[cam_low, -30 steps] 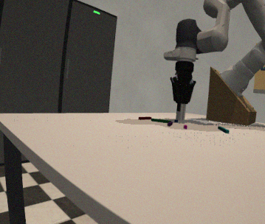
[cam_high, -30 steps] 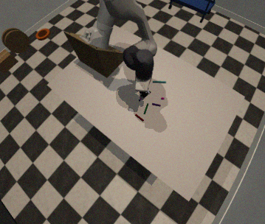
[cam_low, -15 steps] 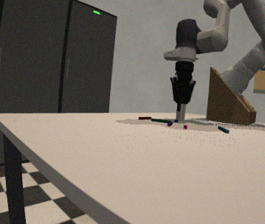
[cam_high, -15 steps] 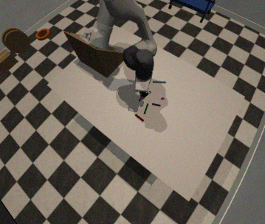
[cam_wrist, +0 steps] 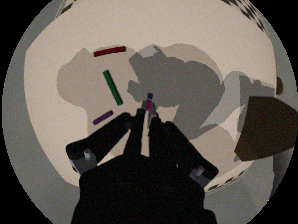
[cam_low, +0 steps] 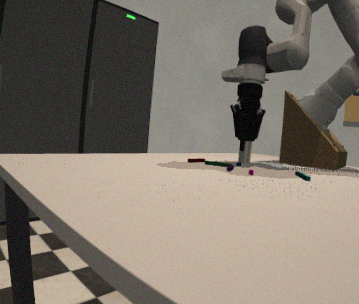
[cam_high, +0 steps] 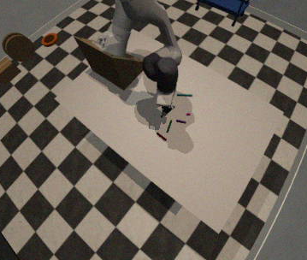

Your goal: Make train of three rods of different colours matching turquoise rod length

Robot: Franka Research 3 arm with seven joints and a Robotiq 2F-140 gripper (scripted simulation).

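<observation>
The blue rod lies 10 mm behind my hand, 20 mm to the right of it and 40 mm below it. Round my hand: purple rod (110 mm ahead, 30 mm to the left, 40 mm below); red rod (80 mm ahead, 120 mm to the right, 40 mm below); green rod (70 mm ahead, 40 mm to the right, 40 mm below).
</observation>
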